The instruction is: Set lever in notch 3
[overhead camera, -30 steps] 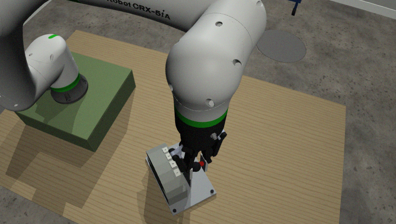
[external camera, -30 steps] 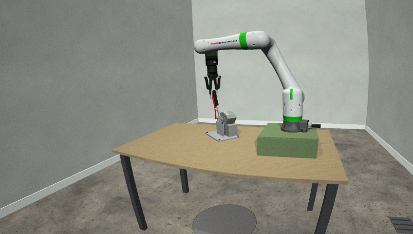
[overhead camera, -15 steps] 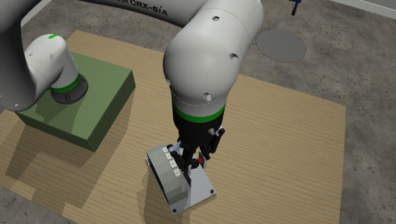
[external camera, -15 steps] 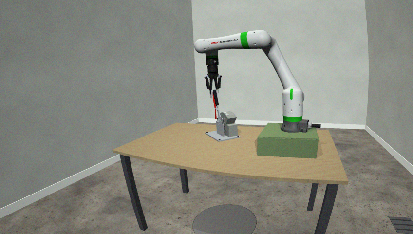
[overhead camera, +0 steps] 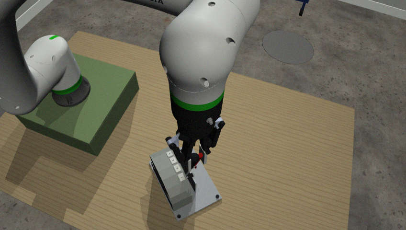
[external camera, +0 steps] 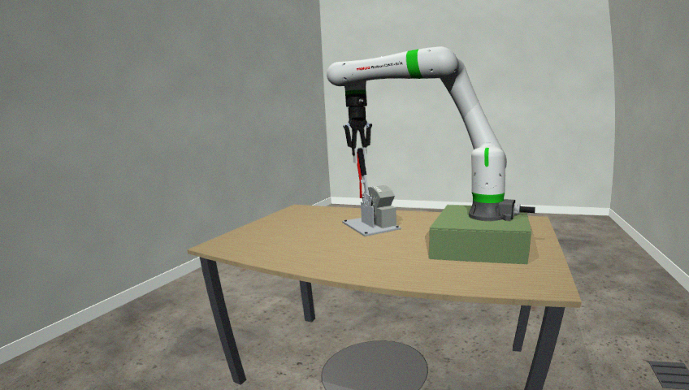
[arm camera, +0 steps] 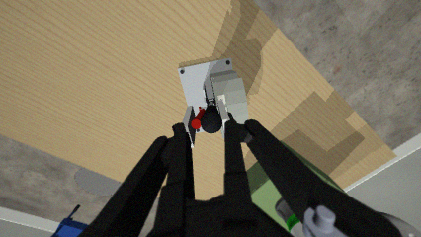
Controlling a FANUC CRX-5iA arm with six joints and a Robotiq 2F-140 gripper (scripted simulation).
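Right now the red bar is 2 cm behind my hand, 3 cm to the left of it and 11 cm below it.
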